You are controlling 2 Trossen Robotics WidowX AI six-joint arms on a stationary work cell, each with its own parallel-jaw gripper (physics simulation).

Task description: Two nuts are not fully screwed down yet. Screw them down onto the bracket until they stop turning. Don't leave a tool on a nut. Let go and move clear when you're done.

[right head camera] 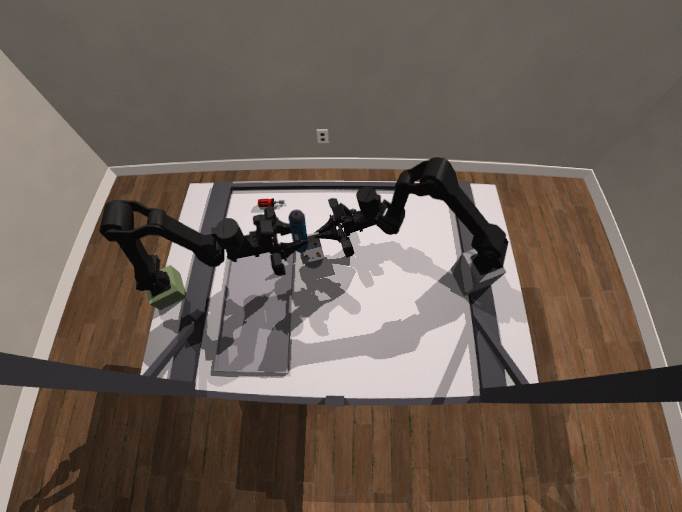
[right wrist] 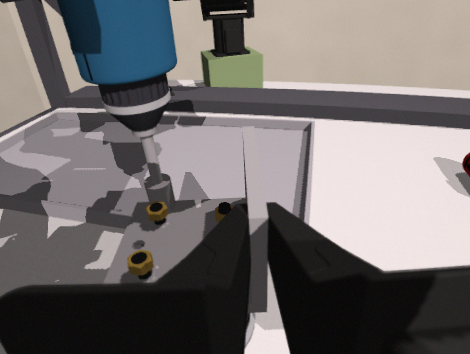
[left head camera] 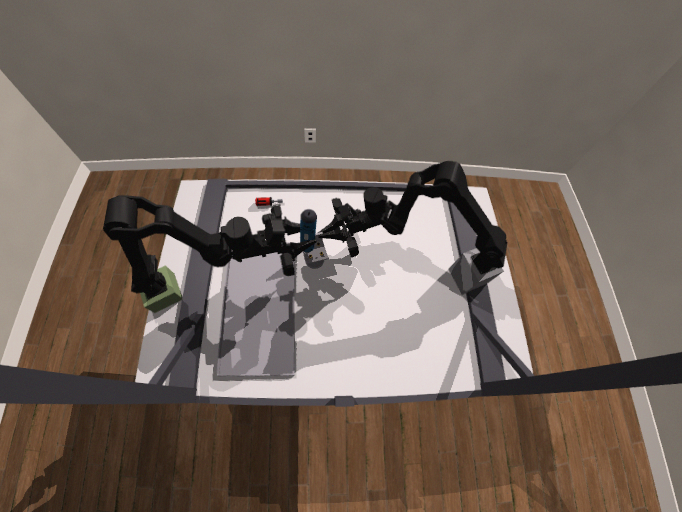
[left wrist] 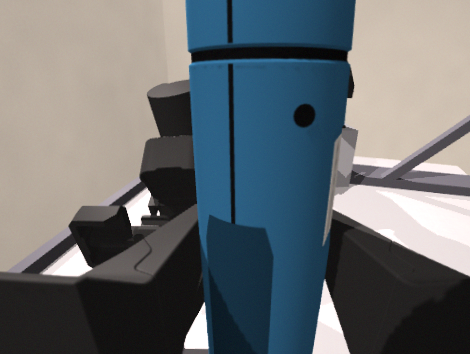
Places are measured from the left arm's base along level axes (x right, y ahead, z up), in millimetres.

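Where they show: left gripper, between the fingertips: (right head camera: 306, 234) (left head camera: 314, 233) (left wrist: 260, 215); right gripper, between the fingertips: (right head camera: 314, 235) (right wrist: 256, 214) (left head camera: 318, 235); left arm's base, origin of its link: (right head camera: 159, 284) (right wrist: 229, 52) (left head camera: 154, 285); right arm's base, origin of its link: (right head camera: 484, 262) (left head camera: 483, 262).
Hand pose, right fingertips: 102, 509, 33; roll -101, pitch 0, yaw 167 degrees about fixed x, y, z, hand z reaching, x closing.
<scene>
Things, the pixels of their top centre, and the offset from my right fingertips, as dx, dy, dz.
- blue power driver, centre of its top: (left head camera: 306, 214) (right head camera: 293, 214) +37, -52, +206
- red screwdriver, centre of its top: (left head camera: 268, 198) (right head camera: 270, 200) -248, -65, -70
- green block, centre of its top: (right wrist: 229, 52) (left head camera: 154, 285) (right head camera: 159, 284) -102, -509, -33
A blue power driver (left head camera: 308, 220) (right head camera: 296, 220) (left wrist: 270, 125) (right wrist: 125, 40) stands nearly upright, clamped by my left gripper (left head camera: 306, 235) (right head camera: 298, 234) (left wrist: 260, 215). In the right wrist view its grey socket (right wrist: 159, 190) points down at the bracket's far edge; whether it sits on a nut is hidden. My right gripper (left head camera: 319, 235) (right head camera: 312, 235) (right wrist: 256, 214) is shut on the upright plate of the grey bracket (right wrist: 185, 235). Two brass nuts (right wrist: 157, 211) (right wrist: 140, 262) show dark stud beneath them. Another nut (right wrist: 223, 212) is partly hidden by a right finger.
A red screwdriver (left head camera: 264, 201) (right head camera: 266, 202) lies at the back left of the table. A shallow grey tray (left head camera: 255, 377) (right head camera: 250, 374) (right wrist: 308, 150) lies left of the bracket. Both arms reach inward, with their grippers close together. A green block (left head camera: 168, 292) (right head camera: 170, 289) (right wrist: 232, 70) is under the left arm's base.
</scene>
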